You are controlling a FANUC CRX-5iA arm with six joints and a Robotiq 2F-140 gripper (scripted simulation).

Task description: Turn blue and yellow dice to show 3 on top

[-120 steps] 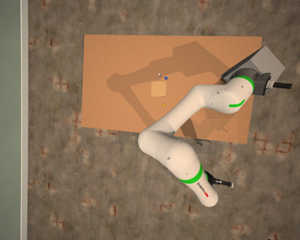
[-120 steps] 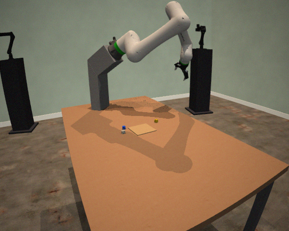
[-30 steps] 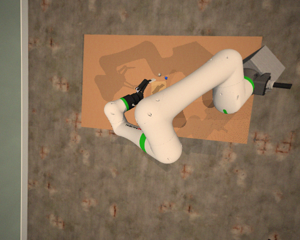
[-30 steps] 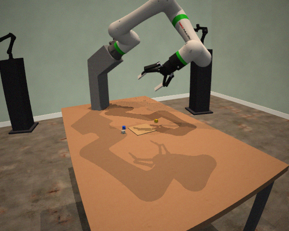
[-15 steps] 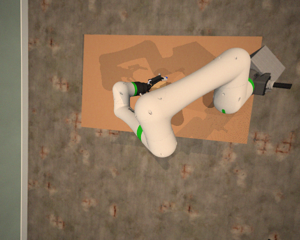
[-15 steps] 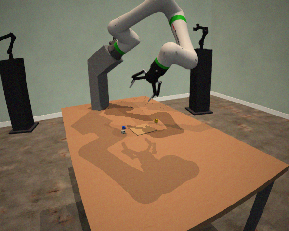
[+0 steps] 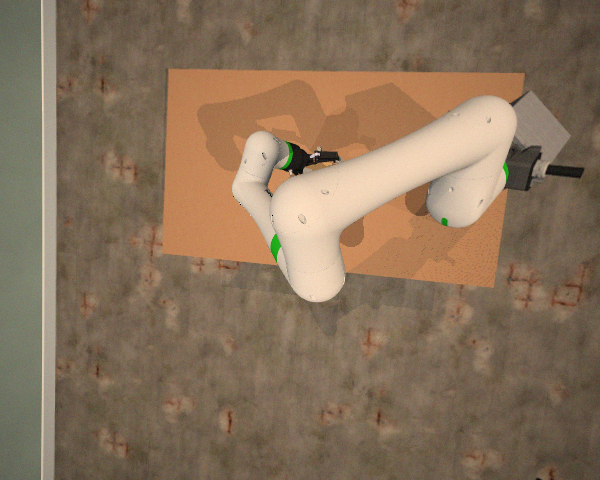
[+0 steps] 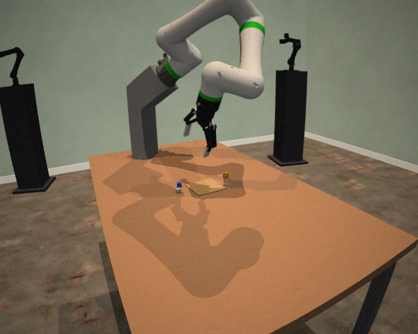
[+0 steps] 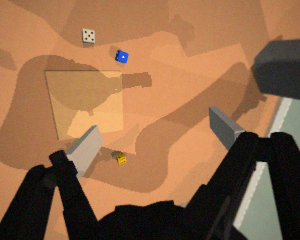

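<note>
The white die lies 7 cm ahead of my hand, 10 cm to the right of it and 18 cm below it. From my hand the other things lie so: blue die (8 cm to the right, 18 cm below); yellow die (7 cm behind, 15 cm to the left, 18 cm below); tan mat (4 cm ahead, 3 cm to the left, 19 cm below).
</note>
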